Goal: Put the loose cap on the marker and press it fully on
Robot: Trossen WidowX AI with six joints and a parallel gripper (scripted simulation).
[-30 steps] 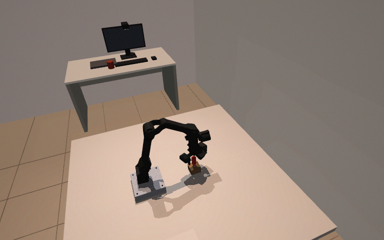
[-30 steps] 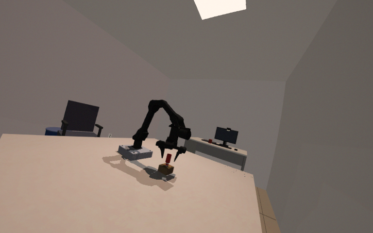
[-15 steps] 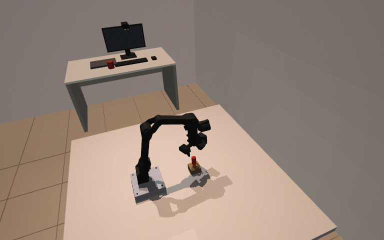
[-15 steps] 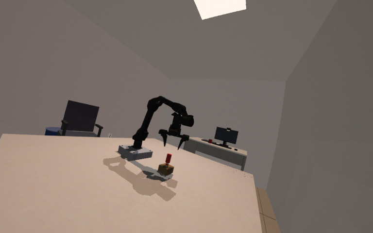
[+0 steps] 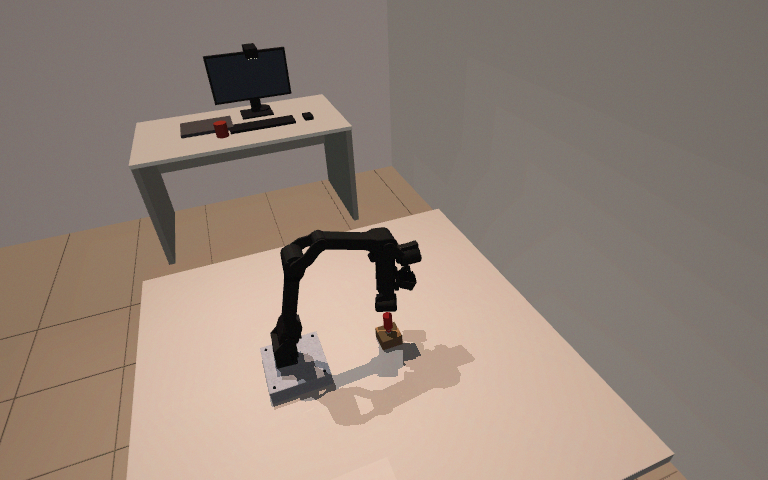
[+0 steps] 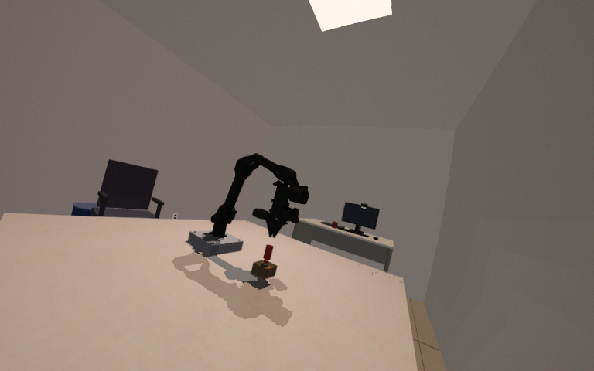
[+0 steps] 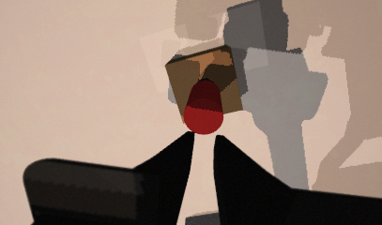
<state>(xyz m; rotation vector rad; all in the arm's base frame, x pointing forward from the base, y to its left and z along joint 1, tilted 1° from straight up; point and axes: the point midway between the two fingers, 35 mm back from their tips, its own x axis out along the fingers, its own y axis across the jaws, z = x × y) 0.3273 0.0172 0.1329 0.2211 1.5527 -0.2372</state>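
My gripper tip is now 60 mm above the red cap. Also, from my gripper tip: holder block (130 mm below).
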